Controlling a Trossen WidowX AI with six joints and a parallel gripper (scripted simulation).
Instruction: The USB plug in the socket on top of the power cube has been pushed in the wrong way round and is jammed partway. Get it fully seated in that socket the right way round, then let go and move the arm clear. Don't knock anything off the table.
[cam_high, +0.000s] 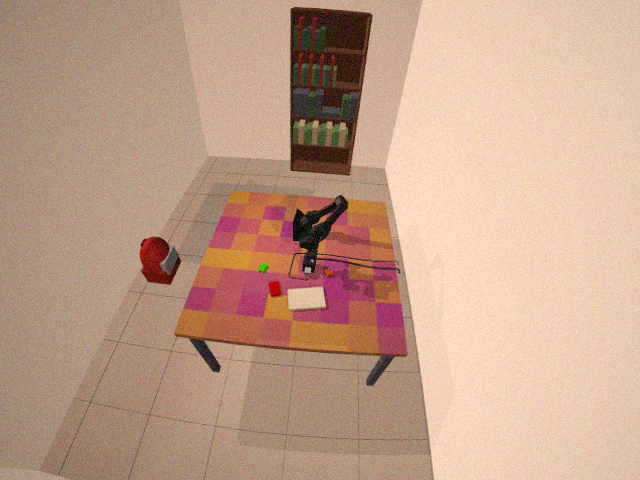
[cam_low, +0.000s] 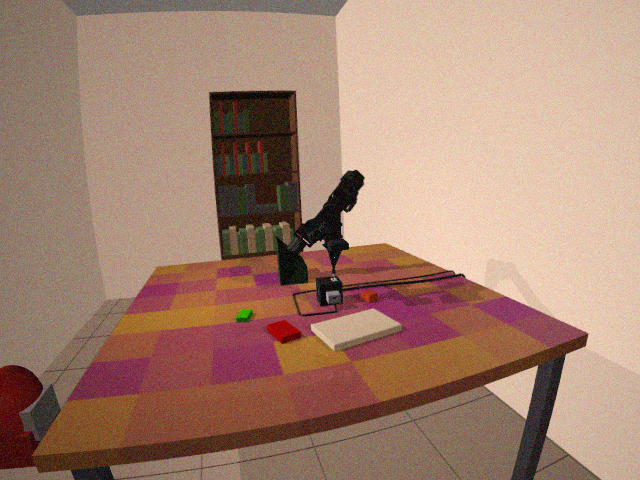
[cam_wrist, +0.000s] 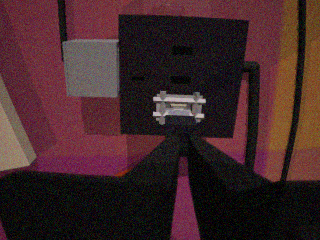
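My gripper tip is 20 mm above the dark USB plug. From my gripper tip the other things lie so: orange block (60 mm ahead, 110 mm to the left, 110 mm below); red block (170 mm ahead, 230 mm to the right, 120 mm below); white slab (240 mm ahead, 40 mm to the right, 120 mm below).
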